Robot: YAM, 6 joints.
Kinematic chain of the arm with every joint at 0, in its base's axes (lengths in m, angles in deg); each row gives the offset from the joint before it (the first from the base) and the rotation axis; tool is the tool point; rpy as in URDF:
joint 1: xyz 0 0 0.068 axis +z
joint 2: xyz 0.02 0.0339 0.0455 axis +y
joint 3: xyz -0.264 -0.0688 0 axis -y
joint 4: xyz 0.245 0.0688 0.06 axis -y
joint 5: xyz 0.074 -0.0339 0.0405 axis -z
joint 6: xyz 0.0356 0 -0.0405 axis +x
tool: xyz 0 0 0 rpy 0 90 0
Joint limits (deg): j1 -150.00..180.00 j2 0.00..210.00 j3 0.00..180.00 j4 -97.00..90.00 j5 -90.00..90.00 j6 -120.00..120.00
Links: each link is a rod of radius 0.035 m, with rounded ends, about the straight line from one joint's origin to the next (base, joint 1, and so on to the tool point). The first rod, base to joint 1, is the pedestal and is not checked.
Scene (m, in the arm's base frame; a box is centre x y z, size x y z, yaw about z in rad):
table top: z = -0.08
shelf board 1: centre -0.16 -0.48 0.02 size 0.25 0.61 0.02 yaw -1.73
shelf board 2: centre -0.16 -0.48 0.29 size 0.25 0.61 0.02 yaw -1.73
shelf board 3: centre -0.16 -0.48 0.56 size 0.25 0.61 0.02 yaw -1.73
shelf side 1: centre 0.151 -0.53 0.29 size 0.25 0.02 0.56 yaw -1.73
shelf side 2: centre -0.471 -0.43 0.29 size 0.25 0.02 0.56 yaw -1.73
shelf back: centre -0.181 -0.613 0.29 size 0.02 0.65 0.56 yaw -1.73
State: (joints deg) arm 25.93 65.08 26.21 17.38 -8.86 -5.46
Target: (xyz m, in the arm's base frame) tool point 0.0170 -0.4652 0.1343
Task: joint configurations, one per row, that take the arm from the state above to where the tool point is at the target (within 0.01 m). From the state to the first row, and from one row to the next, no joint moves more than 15 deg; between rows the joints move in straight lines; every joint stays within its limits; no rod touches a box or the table.
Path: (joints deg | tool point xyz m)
1: 12.64 67.97 27.00 16.80 -7.91 -5.46 | 0.2380 0.0584 0.1982
2: -0.65 70.86 27.79 16.22 -6.97 -5.46 | 0.2510 0.0015 0.1900
3: -13.94 73.74 28.58 15.65 -6.02 -5.46 | 0.2499 -0.0582 0.1816
4: -27.23 76.63 29.37 15.07 -5.07 -5.46 | 0.2343 -0.1171 0.1728
5: -40.52 79.52 30.16 14.49 -4.12 -5.46 | 0.2046 -0.1715 0.1637
6: -53.81 82.41 30.95 13.91 -3.18 -5.46 | 0.1619 -0.2180 0.1542
7: -67.11 85.30 31.73 13.34 -2.23 -5.46 | 0.1085 -0.2535 0.1444
8: -80.40 88.19 32.52 12.76 -1.28 -5.46 | 0.0474 -0.2756 0.1343
9: -82.90 99.94 45.87 16.93 -0.90 -5.46 | 0.0432 -0.3426 0.1442
10: -85.41 111.69 59.23 21.10 -0.51 -5.46 | 0.0330 -0.4067 0.1441
11: -87.92 123.44 72.58 25.28 -0.12 -5.46 | 0.0170 -0.4652 0.1343

